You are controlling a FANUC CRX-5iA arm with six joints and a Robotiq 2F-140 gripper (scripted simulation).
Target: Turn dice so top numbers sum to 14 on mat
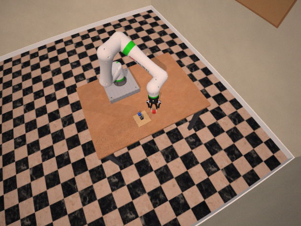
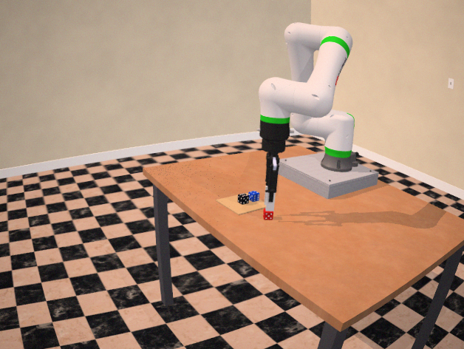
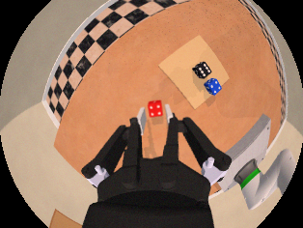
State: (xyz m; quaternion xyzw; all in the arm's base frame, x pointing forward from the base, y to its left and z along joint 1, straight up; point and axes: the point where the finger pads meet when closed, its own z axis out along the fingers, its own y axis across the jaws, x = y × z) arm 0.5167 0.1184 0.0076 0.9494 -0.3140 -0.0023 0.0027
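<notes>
Right now my hand is 6 cm above the red die. Round my hand: blue die: 5 cm behind, 14 cm to the right, 5 cm below; tan mat: 1 cm behind, 14 cm to the right, 7 cm below; black die: 1 cm behind, 14 cm to the right, 5 cm below.
</notes>
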